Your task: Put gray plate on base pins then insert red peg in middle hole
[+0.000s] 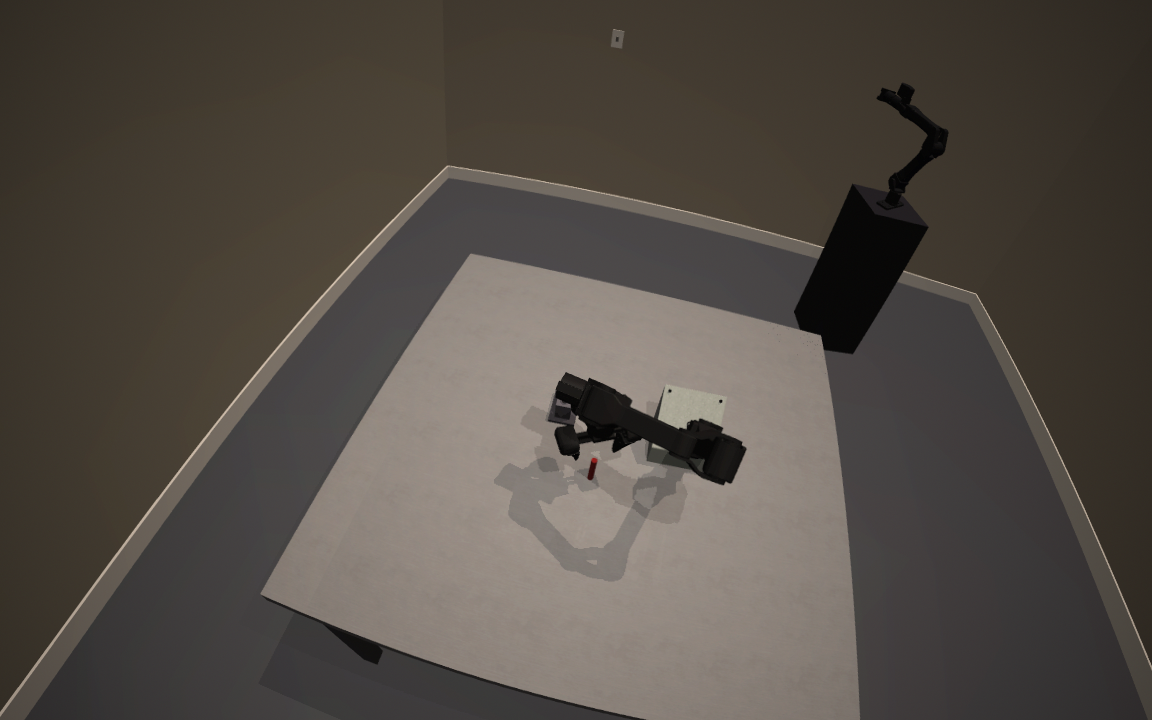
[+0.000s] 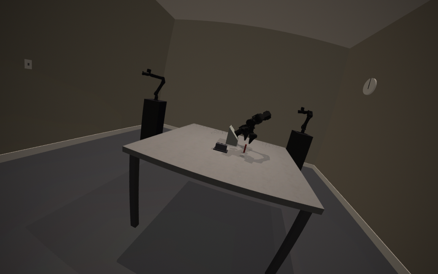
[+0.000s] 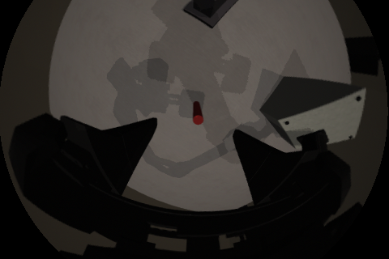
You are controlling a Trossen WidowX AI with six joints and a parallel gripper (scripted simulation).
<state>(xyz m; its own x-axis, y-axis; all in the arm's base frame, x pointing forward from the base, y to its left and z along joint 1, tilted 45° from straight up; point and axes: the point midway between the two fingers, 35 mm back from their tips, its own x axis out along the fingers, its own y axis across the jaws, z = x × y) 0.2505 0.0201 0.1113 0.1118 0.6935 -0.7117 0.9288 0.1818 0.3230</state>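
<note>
Right now the red peg is 60 mm below my gripper tip. From my gripper tip the other things lie so: dark base (80 mm ahead, 210 mm to the right, 90 mm below); gray plate (80 mm ahead, 210 mm to the right, 60 mm below).
</note>
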